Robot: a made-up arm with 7 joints. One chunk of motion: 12 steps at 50 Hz.
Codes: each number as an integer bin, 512 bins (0 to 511) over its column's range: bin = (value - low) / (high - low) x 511, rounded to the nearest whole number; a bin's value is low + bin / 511 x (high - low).
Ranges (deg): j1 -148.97..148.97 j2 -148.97..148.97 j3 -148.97..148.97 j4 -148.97..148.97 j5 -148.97..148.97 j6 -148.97..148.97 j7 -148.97..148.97
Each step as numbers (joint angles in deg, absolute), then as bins.
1 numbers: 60.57 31.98 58.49 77.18 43.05 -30.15 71.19
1 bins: 359 310 356 388 329 204 378
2 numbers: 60.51 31.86 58.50 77.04 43.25 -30.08 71.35
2 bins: 359 310 356 388 330 204 378
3 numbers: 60.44 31.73 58.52 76.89 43.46 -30.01 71.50
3 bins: 359 310 356 387 330 204 378
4 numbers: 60.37 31.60 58.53 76.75 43.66 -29.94 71.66
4 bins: 359 310 356 387 330 204 378
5 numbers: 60.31 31.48 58.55 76.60 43.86 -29.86 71.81
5 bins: 359 309 356 387 331 204 379
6 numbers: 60.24 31.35 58.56 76.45 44.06 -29.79 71.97
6 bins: 359 309 356 387 331 204 379
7 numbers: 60.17 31.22 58.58 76.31 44.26 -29.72 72.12
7 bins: 359 309 356 386 331 205 379
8 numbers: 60.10 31.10 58.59 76.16 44.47 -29.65 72.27
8 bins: 359 309 356 386 332 205 379
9 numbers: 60.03 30.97 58.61 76.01 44.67 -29.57 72.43
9 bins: 358 309 356 386 332 205 380
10 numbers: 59.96 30.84 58.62 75.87 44.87 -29.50 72.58
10 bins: 358 308 356 386 332 205 380
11 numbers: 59.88 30.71 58.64 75.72 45.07 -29.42 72.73
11 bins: 358 308 356 385 333 205 380
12 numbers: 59.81 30.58 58.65 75.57 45.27 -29.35 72.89
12 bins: 358 308 356 385 333 205 381
